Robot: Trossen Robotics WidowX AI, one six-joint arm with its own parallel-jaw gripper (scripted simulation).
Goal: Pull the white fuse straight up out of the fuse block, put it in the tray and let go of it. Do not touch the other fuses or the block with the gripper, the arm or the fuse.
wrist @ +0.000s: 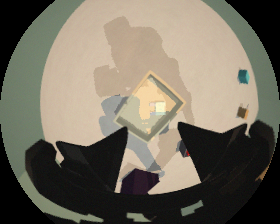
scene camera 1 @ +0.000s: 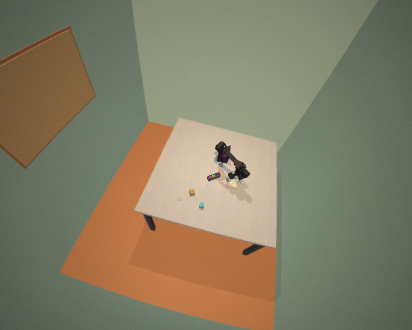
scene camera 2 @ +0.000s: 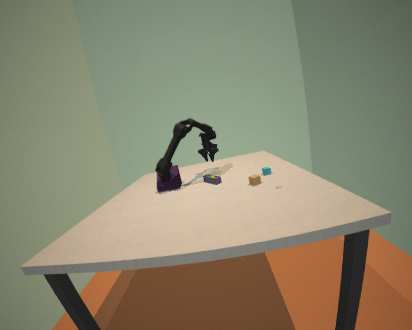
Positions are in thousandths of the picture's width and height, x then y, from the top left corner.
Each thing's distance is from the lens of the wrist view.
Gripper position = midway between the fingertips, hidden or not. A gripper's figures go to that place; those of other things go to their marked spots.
gripper (wrist: 548, 569): 10 cm
shallow tan tray (wrist: 480, 511): 19 cm
